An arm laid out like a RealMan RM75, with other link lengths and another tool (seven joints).
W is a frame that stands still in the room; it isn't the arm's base.
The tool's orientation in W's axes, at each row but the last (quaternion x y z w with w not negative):
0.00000, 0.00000, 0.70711, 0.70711
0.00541, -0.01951, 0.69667, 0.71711
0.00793, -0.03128, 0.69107, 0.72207
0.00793, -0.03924, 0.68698, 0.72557
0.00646, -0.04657, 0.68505, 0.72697
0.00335, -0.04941, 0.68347, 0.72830
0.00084, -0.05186, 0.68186, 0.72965
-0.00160, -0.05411, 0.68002, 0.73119
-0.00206, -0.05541, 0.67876, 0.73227
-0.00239, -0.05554, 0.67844, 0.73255
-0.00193, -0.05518, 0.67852, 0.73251
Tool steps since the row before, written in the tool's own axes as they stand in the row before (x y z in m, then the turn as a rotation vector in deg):
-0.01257, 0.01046, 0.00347, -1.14, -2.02, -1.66
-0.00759, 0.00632, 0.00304, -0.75, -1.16, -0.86
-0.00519, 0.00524, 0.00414, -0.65, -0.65, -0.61
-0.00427, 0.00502, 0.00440, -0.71, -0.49, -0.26
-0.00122, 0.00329, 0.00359, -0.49, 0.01, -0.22
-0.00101, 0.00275, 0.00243, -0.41, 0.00, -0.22
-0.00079, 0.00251, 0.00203, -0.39, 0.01, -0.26
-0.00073, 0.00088, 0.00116, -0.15, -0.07, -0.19
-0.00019, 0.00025, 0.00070, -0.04, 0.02, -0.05
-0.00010, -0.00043, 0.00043, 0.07, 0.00, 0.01
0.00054, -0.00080, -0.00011, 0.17, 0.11, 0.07
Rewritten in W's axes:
-0.01046, -0.01257, 0.00347, 2.02, -1.14, -1.66
-0.00659, -0.00750, 0.00265, 1.16, -0.75, -0.86
-0.00560, -0.00517, 0.00367, 0.64, -0.64, -0.62
-0.00544, -0.00426, 0.00388, 0.46, -0.72, -0.29
-0.00356, -0.00128, 0.00330, -0.02, -0.47, -0.26
-0.00296, -0.00100, 0.00217, -0.01, -0.39, -0.25
-0.00270, -0.00076, 0.00178, -0.02, -0.37, -0.29
-0.00102, -0.00074, 0.00103, 0.07, -0.14, -0.20
-0.00032, -0.00022, 0.00066, -0.02, -0.03, -0.05
0.00038, -0.00016, 0.00045, 0.00, 0.07, 0.02
0.00084, 0.00048, 0.00000, -0.10, 0.17, 0.07

